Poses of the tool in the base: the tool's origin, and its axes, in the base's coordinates. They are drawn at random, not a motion.
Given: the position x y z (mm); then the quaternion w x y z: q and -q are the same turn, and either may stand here.
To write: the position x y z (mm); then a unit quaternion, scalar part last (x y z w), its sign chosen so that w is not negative. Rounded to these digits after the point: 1 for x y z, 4 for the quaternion.
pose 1, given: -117.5, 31.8, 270.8, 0.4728, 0.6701, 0.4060, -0.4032
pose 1, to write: -117.5, 31.8, 270.8, 0.6701, 0.4060, -0.4032, 0.4728
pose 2, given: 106.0, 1.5, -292.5, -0.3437, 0.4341, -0.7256, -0.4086
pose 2, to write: 106.0, 1.5, -292.5, -0.4341, 0.7256, 0.4086, 0.3437
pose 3, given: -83.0, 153.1, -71.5, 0.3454, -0.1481, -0.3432, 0.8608
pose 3, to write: -83.0, 153.1, -71.5, -0.1481, -0.3432, 0.8608, 0.3454
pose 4, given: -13.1, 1.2, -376.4, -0.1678, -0.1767, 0.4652, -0.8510
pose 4, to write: -13.1, 1.2, -376.4, 0.1767, -0.4652, 0.8510, 0.1678
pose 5, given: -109.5, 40.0, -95.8, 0.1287, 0.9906, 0.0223, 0.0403
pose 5, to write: -109.5, 40.0, -95.8, 0.9906, 0.0223, 0.0403, 0.1287
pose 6, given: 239.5, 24.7, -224.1, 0.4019, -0.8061, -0.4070, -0.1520
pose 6, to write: 239.5, 24.7, -224.1, -0.8061, -0.4070, -0.1520, 0.4019
